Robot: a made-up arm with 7 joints.
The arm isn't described. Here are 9 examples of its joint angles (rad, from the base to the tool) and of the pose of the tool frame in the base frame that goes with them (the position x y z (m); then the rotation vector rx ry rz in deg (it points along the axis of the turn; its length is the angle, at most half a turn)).
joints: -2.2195 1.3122 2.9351 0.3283 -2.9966 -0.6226 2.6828
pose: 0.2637 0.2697 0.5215 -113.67 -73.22 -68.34
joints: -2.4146 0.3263 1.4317 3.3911 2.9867 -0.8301 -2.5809
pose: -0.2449 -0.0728 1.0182 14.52 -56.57 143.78
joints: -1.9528 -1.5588 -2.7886 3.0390 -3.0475 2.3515 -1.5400
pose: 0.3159 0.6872 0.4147 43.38 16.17 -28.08
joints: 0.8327 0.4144 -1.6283 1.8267 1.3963 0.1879 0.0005
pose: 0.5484 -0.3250 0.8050 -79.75 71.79 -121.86
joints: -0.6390 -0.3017 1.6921 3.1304 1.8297 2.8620 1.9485
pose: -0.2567 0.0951 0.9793 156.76 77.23 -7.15
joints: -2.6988 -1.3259 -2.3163 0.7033 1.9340 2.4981 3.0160
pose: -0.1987 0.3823 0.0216 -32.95 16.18 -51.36
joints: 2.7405 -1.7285 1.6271 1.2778 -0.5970 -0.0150 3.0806
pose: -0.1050 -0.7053 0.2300 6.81 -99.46 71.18
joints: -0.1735 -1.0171 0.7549 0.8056 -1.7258 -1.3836 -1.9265
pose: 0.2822 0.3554 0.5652 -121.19 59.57 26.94
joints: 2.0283 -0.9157 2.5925 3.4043 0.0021 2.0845 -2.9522
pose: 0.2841 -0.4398 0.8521 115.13 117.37 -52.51
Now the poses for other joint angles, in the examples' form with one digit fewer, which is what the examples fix.
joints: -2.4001 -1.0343 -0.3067 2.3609 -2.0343 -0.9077 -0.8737
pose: 0.236 0.276 0.996 7.2 41.4 -132.6
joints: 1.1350 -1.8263 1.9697 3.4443 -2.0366 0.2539 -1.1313
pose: -0.123 -0.776 0.191 31.9 107.3 -125.6
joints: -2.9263 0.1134 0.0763 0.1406 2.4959 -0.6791 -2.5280
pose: -0.166 -0.001 -0.031 -23.8 147.8 35.9
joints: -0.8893 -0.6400 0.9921 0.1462 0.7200 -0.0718 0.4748
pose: 0.430 -0.143 0.158 137.9 -79.6 66.4
